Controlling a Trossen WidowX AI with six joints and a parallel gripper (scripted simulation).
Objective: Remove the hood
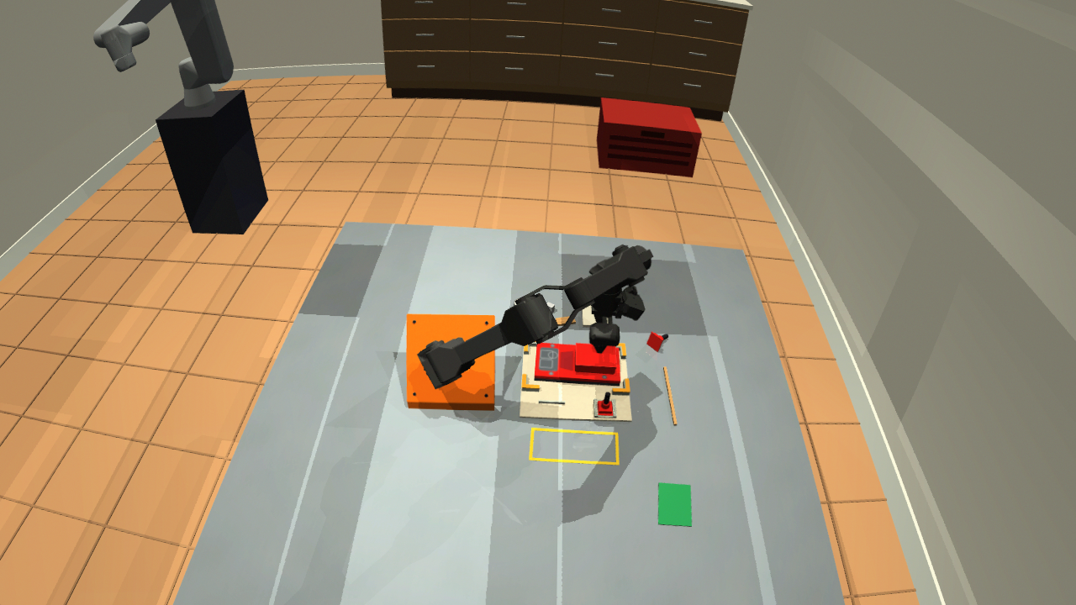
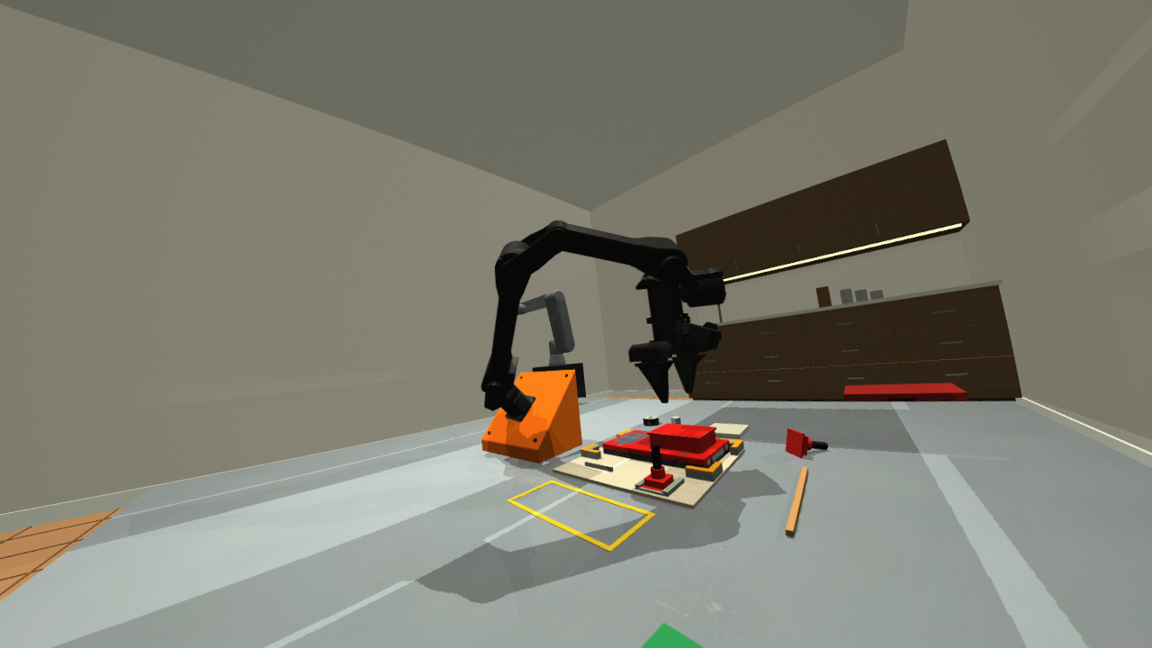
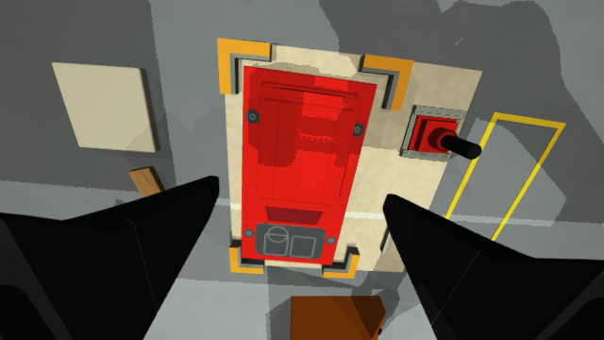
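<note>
Right now the red hood is 6 cm below my gripper tip. Round my gripper tip: green circuit board 16 cm ahead, 37 cm to the right, 10 cm below; wooden stick 18 cm ahead, 7 cm to the right, 10 cm below.
</note>
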